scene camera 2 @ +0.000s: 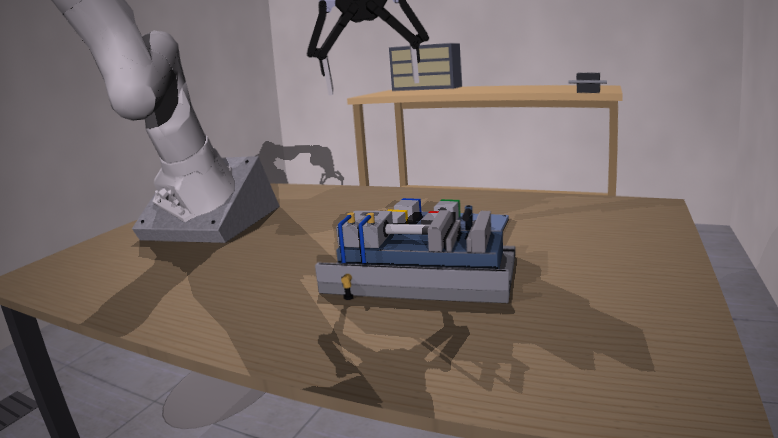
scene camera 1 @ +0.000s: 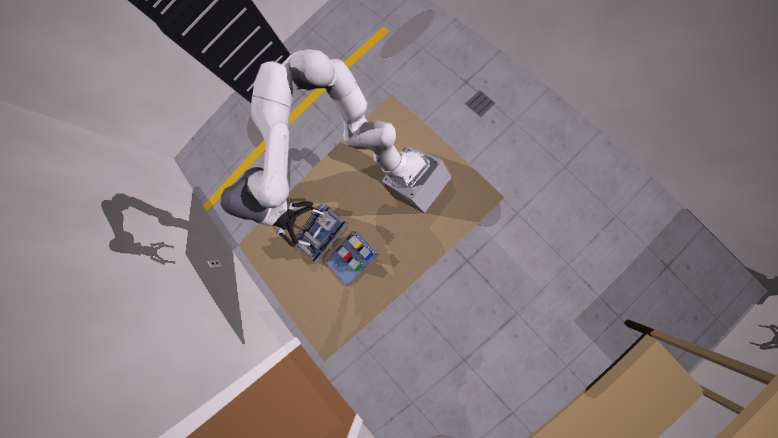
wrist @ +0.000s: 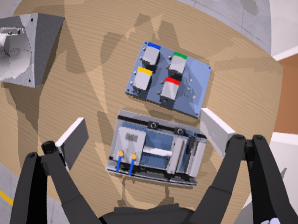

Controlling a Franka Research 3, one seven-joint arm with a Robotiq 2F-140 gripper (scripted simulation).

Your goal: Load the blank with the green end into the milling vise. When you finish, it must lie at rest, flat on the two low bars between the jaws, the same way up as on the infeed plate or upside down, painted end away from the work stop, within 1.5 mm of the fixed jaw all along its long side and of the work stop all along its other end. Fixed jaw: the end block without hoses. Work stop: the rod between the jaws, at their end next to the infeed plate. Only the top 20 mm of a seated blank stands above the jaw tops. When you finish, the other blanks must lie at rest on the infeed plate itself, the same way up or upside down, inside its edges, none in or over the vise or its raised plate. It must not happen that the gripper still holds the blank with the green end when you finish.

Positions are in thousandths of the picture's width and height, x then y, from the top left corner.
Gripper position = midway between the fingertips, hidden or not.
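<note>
Looking for my gripper (scene camera 2: 480, 195), I find it here. The wrist view has my gripper too (wrist: 482, 551).
</note>
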